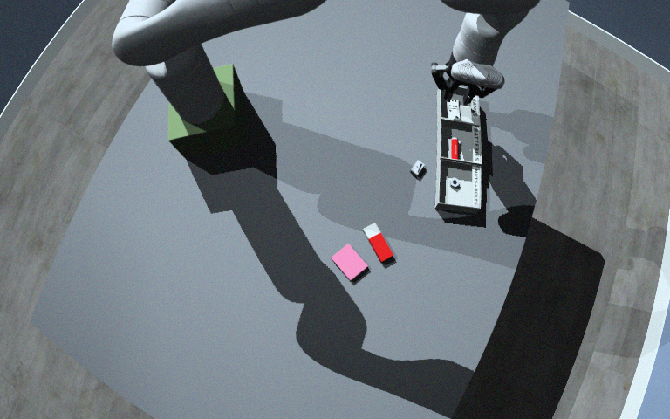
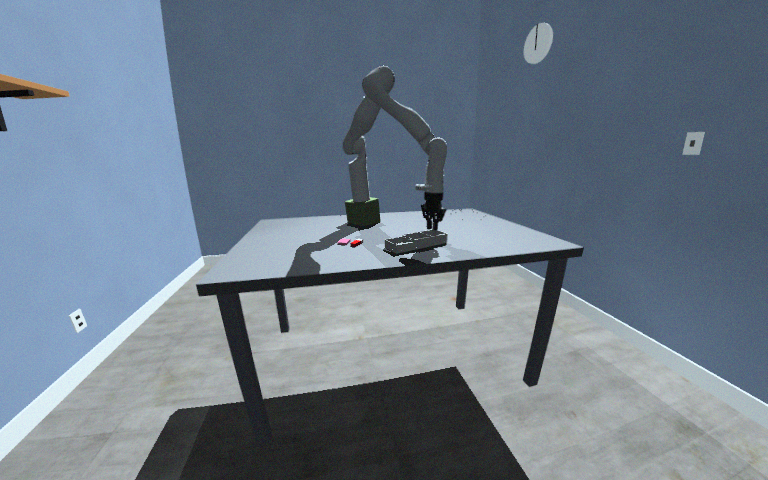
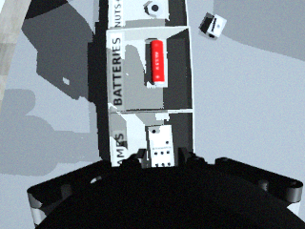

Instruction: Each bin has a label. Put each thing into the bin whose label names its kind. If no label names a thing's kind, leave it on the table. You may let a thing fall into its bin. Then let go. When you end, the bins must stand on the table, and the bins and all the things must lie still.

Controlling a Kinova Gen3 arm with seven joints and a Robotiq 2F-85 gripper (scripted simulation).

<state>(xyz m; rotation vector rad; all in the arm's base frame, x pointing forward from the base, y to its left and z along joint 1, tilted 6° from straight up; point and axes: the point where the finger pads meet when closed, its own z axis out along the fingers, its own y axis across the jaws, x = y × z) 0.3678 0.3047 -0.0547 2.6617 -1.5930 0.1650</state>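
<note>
The white domino is 50 mm below my hand. Also, from my hand: red battery (80 mm to the right, 50 mm below, 50 mm ahead); then nut (140 mm to the right, 80 mm ahead, 60 mm below); then bin row (70 mm to the right, 50 mm below, 50 mm ahead).
</note>
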